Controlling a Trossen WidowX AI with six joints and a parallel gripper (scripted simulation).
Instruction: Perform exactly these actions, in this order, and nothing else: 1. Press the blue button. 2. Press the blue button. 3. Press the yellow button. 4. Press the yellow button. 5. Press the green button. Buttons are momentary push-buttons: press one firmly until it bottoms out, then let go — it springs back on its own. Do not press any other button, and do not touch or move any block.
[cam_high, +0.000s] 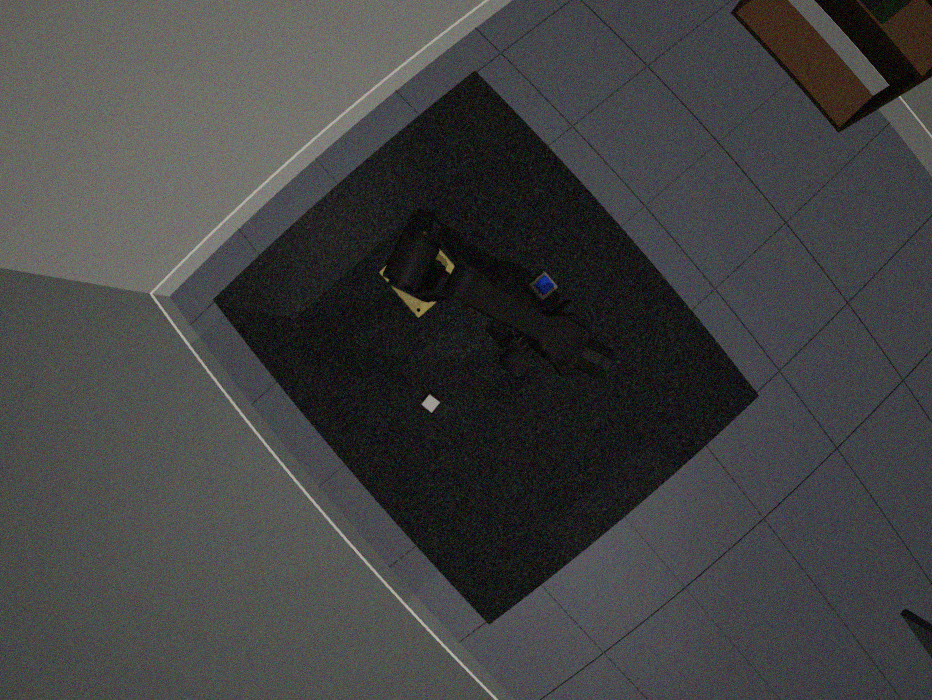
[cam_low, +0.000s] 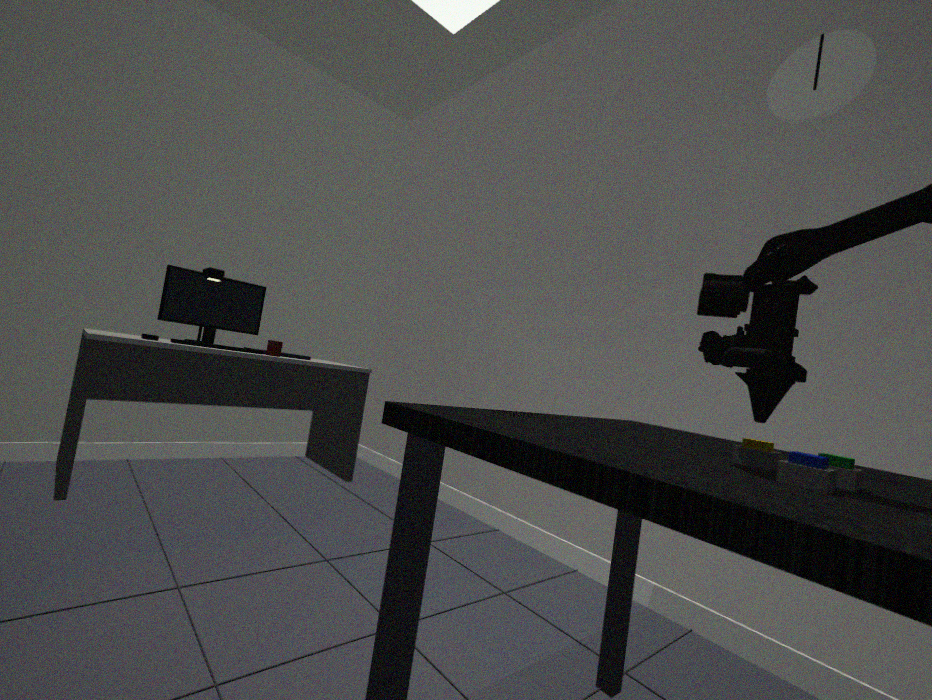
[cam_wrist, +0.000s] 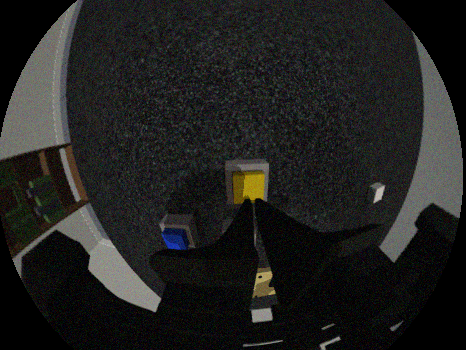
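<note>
My gripper tip is 3 cm above the yellow button. Round my gripper tip: green button 9 cm behind, 3 cm below; blue button 10 cm to the left, 9 cm behind, 3 cm below; small white block 28 cm to the right, 6 cm below, 3 cm behind.
</note>
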